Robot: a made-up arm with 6 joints.
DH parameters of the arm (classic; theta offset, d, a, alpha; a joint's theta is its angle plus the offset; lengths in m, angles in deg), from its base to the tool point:
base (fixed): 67.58 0 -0.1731 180
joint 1: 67.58 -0.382 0.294 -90
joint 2: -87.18 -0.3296 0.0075 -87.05
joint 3: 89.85 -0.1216 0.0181 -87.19
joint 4: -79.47 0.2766 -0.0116 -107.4
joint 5: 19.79 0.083 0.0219 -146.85
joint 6: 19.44 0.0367 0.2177 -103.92
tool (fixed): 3.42 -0.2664 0 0
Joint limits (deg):
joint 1: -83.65..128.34
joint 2: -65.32..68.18
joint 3: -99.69..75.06
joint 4: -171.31..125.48
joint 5: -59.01..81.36
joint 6: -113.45..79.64
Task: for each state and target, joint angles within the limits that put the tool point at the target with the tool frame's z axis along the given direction. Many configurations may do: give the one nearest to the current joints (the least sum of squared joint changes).
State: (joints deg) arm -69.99 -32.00 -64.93 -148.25 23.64 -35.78
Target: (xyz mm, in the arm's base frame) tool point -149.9 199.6 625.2 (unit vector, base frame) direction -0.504 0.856 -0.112
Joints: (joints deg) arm -35.65 -10.07 -91.28 -128.27 -25.66 -21.15
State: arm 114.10 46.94 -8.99 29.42 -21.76 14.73
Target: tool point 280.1 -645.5 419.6 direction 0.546 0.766 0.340
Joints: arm 102.28 67.08 -21.97 25.48 3.64 6.12
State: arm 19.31 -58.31 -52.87 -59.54 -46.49 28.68
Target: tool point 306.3 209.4 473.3 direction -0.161 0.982 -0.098
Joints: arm -8.40 -46.11 -91.02 -59.81 -2.36 2.20
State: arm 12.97 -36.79 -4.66 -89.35 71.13 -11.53
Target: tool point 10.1 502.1 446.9 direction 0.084 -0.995 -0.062
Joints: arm -7.21 -8.77 7.56 -80.76 71.99 -19.84
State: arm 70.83 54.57 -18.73 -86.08 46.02 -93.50
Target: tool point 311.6 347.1 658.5 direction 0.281 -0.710 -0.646
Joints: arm 31.36 53.34 3.52 -107.36 46.51 -107.81
